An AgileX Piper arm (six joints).
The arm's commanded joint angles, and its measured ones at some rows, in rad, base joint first. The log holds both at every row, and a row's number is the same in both.
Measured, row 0:
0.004, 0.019, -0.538, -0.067, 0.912, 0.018
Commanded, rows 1 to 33:
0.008, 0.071, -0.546, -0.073, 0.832, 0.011
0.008, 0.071, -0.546, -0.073, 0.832, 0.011
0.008, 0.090, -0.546, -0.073, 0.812, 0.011
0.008, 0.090, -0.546, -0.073, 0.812, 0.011
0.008, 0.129, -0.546, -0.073, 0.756, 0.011
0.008, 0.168, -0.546, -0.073, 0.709, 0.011
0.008, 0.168, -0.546, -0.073, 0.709, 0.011
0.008, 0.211, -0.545, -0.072, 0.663, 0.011
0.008, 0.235, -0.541, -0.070, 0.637, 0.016
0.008, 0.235, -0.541, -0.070, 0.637, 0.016
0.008, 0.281, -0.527, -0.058, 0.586, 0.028
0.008, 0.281, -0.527, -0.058, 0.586, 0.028
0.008, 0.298, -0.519, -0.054, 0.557, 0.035
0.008, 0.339, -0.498, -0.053, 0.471, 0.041
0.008, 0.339, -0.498, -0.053, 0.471, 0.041
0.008, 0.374, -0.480, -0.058, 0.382, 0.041
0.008, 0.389, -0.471, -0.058, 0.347, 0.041
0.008, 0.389, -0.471, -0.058, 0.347, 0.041
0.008, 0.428, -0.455, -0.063, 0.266, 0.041
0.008, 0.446, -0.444, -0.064, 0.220, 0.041
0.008, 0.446, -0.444, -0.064, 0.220, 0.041
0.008, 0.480, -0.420, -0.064, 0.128, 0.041
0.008, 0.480, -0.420, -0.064, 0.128, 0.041
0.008, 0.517, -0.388, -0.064, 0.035, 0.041
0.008, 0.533, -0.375, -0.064, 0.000, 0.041
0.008, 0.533, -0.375, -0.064, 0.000, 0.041
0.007, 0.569, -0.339, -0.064, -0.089, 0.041
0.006, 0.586, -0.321, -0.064, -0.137, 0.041
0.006, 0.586, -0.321, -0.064, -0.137, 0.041
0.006, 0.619, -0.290, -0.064, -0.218, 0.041
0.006, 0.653, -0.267, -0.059, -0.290, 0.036
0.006, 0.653, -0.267, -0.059, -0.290, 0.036
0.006, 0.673, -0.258, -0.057, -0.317, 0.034
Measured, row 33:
0.004, 0.634, -0.283, -0.059, -0.204, 0.041
